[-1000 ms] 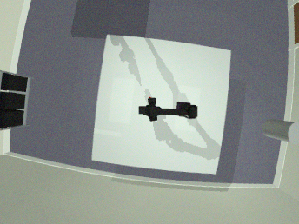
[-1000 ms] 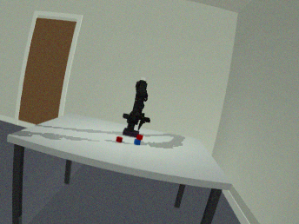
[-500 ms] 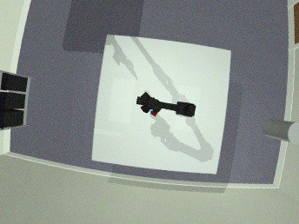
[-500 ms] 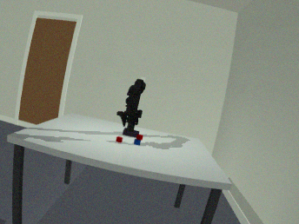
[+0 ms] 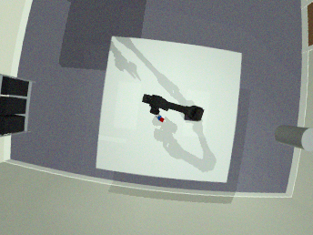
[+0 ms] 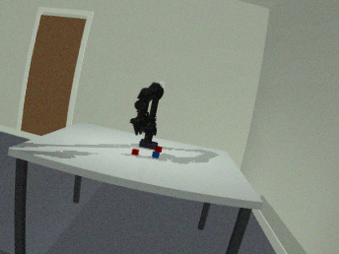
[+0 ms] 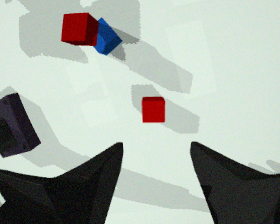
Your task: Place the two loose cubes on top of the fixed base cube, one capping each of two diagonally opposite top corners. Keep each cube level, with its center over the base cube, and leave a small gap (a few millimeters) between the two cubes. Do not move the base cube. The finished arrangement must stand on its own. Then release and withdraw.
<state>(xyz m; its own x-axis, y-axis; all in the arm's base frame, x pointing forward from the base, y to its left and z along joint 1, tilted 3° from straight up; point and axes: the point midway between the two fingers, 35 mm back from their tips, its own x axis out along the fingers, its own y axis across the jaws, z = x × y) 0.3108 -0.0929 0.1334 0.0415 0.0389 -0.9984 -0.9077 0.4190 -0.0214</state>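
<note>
The blue cube lies 130 mm to the left of my gripper tip, 110 mm below it and 20 mm behind it.
</note>
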